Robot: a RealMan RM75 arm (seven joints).
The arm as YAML. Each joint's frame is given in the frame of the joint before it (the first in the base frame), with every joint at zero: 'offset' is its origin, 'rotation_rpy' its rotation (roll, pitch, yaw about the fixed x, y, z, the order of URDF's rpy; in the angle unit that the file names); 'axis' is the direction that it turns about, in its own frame. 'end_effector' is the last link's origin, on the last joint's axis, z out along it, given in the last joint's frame.
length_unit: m
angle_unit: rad
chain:
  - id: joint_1
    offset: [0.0, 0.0, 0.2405]
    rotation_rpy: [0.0, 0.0, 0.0]
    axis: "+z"
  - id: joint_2
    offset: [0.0, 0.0, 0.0]
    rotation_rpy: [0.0, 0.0, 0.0]
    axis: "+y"
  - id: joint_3
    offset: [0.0, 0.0, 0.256]
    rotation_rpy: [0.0, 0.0, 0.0]
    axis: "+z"
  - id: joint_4
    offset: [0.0, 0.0, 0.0]
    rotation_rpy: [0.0, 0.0, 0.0]
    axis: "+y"
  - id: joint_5
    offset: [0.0, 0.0, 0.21]
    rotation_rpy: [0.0, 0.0, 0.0]
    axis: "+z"
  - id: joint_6
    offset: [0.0, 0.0, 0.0]
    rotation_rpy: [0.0, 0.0, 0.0]
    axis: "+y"
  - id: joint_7
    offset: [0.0, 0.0, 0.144]
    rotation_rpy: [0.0, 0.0, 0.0]
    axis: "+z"
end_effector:
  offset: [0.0, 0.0, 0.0]
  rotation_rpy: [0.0, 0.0, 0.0]
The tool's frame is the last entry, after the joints.
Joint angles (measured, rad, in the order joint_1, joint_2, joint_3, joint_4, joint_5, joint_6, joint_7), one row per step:
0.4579, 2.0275, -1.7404, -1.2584, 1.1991, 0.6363, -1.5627
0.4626, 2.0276, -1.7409, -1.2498, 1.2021, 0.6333, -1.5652
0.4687, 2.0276, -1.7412, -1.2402, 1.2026, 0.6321, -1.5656
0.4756, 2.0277, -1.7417, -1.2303, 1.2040, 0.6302, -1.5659
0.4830, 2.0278, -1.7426, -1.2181, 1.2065, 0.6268, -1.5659
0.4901, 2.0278, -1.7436, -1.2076, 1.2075, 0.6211, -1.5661
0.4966, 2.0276, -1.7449, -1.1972, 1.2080, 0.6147, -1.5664
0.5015, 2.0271, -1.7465, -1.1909, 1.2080, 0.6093, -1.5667
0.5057, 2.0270, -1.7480, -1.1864, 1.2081, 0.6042, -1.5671
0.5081, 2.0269, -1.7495, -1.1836, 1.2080, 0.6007, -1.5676
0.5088, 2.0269, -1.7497, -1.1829, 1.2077, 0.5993, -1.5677
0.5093, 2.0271, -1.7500, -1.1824, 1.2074, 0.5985, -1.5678
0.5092, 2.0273, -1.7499, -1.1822, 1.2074, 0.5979, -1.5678
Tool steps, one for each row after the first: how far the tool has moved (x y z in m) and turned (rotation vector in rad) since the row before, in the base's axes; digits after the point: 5 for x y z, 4 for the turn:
0.00047, 0.00088, -0.00085, -0.0005, -0.0010, -0.0016
0.00053, 0.00097, -0.00104, -0.0021, -0.0029, -0.0021
0.00019, 0.00109, -0.00108, -0.0019, -0.0020, -0.0018
0.00056, 0.00125, -0.00129, -0.0017, -0.0015, -0.0038
0.00024, 0.00147, -0.00089, 0.0014, -0.0021, -0.0020
0.00051, 0.00145, -0.00083, 0.0021, -0.0028, -0.0022
-0.00002, 0.00110, -0.00045, 0.0024, -0.0024, 0.0002
-0.00041, 0.00092, -0.00037, 0.0026, -0.0014, 0.0011
-0.00018, 0.00049, -0.00033, 0.0016, -0.0014, 0.0010
-0.00007, 0.00023, 0.00000, 0.0011, -0.0004, 0.0003
-0.00010, 0.00009, -0.00012, 0.0004, -0.0003, 0.0004
0.00004, 0.00004, -0.00001, 0.0005, 0.0003, -0.0003

